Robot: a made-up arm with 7 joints. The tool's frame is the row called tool. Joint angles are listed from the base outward.
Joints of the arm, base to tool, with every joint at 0 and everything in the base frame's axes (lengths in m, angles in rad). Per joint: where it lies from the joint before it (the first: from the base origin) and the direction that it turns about. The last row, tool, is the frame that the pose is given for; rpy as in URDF.
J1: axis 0 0.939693 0.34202 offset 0.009 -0.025 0.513
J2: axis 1 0 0 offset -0.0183 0.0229 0.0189
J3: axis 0 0 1 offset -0.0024 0.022 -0.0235
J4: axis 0 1 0 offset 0.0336 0.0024 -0.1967
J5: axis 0 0 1 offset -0.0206 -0.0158 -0.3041
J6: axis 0 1 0 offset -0.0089 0.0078 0.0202
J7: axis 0 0 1 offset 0.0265 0.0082 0.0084
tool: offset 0.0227 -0.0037 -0.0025 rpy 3.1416 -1.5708 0
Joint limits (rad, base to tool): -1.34..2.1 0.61..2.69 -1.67..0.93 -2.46..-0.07 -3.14..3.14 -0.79..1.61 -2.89..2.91
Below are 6 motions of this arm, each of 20 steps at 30 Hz.
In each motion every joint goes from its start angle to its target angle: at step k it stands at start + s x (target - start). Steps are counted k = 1, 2, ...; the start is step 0. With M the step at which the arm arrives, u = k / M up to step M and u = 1 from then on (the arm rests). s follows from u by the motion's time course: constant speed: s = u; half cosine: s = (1 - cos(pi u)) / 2; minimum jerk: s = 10 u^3 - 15 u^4 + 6 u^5.
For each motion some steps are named. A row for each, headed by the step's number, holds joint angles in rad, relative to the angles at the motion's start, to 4 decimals.
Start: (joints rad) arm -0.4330 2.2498 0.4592 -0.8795 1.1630 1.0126 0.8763
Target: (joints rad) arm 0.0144 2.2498 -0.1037 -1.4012 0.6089 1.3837 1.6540
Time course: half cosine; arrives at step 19
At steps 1, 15, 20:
1: 0.0031 0.0000 -0.0038 -0.0036 -0.0038 0.0025 0.0053
15: 0.4002 0.0000 -0.5036 -0.4667 -0.4957 0.3320 0.6957
20: 0.4474 0.0000 -0.5629 -0.5217 -0.5541 0.3711 0.7777

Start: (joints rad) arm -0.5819 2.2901 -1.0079 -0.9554 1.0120 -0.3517 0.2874
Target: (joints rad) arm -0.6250 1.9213 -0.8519 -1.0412 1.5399 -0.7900 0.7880
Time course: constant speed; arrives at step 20
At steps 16, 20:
16: -0.0345 -0.2950 0.1248 -0.0686 0.4223 -0.3506 0.4005
20: -0.0431 -0.3688 0.1560 -0.0858 0.5279 -0.4383 0.5006

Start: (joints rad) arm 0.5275 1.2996 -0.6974 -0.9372 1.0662 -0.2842 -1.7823
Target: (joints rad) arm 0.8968 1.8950 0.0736 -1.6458 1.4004 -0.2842 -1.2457
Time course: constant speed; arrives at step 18
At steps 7, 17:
7: 0.1436 0.2315 0.2998 -0.2756 0.1300 0.0000 0.2087
17: 0.3488 0.5623 0.7282 -0.6692 0.3156 0.0000 0.5068

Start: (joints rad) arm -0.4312 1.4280 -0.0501 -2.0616 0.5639 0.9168 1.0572
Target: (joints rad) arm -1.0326 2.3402 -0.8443 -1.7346 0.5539 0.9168 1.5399
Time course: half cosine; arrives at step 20
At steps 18, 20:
18: -0.5867 0.8899 -0.7748 0.3190 -0.0098 0.0000 0.4709
20: -0.6014 0.9122 -0.7942 0.3270 -0.0100 0.0000 0.4827

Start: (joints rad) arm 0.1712 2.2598 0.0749 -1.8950 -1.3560 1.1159 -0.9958
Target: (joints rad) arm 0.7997 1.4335 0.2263 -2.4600 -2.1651 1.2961 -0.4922
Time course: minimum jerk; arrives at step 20
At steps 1, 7, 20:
1: 0.0007 -0.0010 0.0002 -0.0007 -0.0009 0.0002 0.0006
7: 0.1478 -0.1943 0.0356 -0.1329 -0.1903 0.0424 0.1184
20: 0.6285 -0.8263 0.1514 -0.5650 -0.8091 0.1802 0.5036

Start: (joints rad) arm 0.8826 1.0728 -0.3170 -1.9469 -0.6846 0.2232 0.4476
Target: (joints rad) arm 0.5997 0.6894 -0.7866 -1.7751 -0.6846 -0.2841 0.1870
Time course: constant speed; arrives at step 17
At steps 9, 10, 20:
9: -0.1498 -0.2030 -0.2486 0.0910 0.0000 -0.2686 -0.1380
10: -0.1664 -0.2255 -0.2762 0.1011 0.0000 -0.2984 -0.1533
20: -0.2829 -0.3834 -0.4696 0.1718 0.0000 -0.5073 -0.2606

